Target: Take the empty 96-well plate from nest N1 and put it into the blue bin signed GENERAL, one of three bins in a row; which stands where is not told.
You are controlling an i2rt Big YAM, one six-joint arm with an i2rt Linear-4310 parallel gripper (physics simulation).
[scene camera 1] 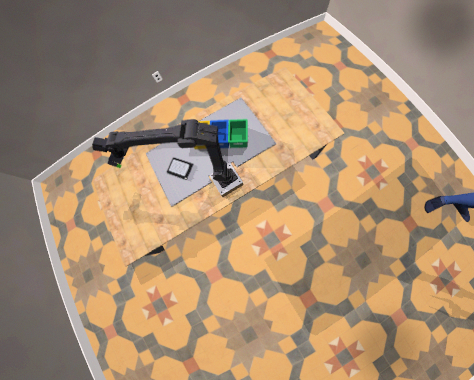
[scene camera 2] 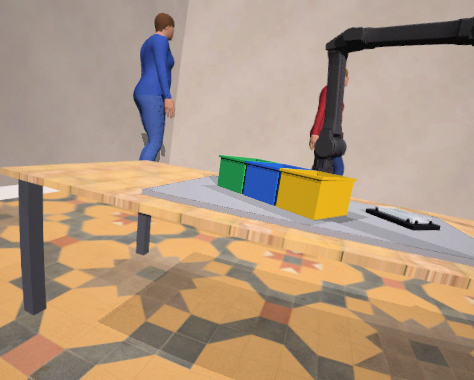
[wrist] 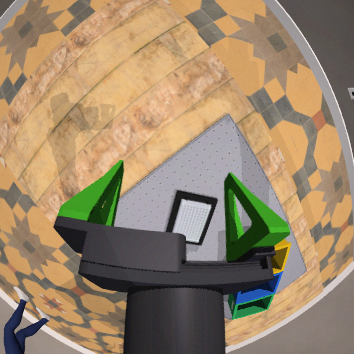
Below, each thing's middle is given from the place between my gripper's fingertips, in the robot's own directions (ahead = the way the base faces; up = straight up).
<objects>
I see my gripper 30 cm above the white 96-well plate (wrist: 191, 216), 22 cm to the left of it and 11 cm past it. Also, from my hand: black nest (wrist: 179, 194) 31 cm below, 22 cm to the right, 11 cm behind.
</objects>
